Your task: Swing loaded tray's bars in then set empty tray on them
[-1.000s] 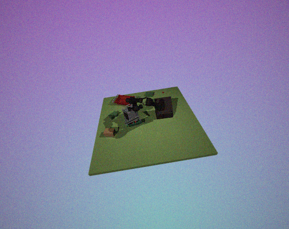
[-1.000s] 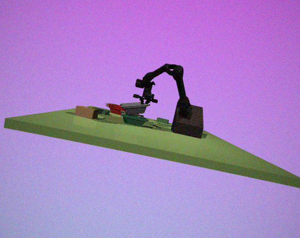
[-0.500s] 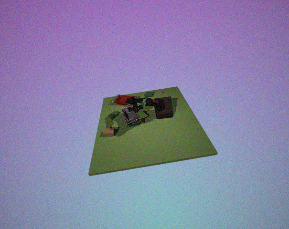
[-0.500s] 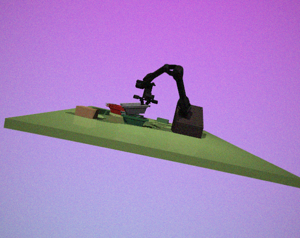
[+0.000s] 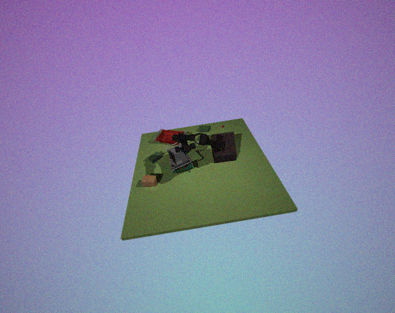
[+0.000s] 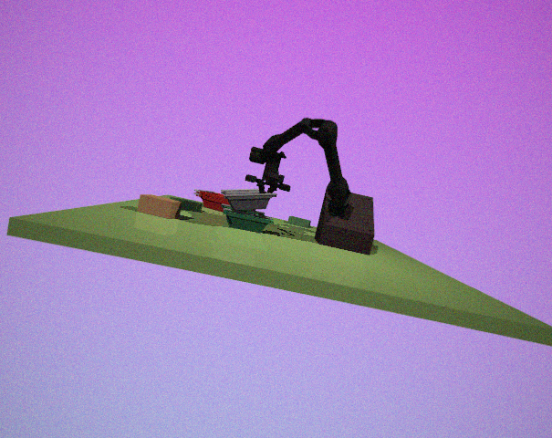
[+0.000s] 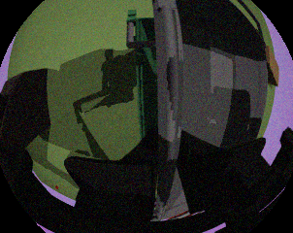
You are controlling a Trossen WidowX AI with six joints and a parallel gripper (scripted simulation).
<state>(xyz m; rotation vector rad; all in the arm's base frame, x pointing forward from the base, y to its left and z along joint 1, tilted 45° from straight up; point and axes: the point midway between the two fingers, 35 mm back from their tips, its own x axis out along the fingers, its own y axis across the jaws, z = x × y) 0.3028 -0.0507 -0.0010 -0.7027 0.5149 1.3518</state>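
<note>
My gripper tip is now 8 cm short of the grey tray and 2 cm below it. The rest, counted from my gripper tip: tan block 38 cm ahead, 16 cm to the left, 8 cm below.
</note>
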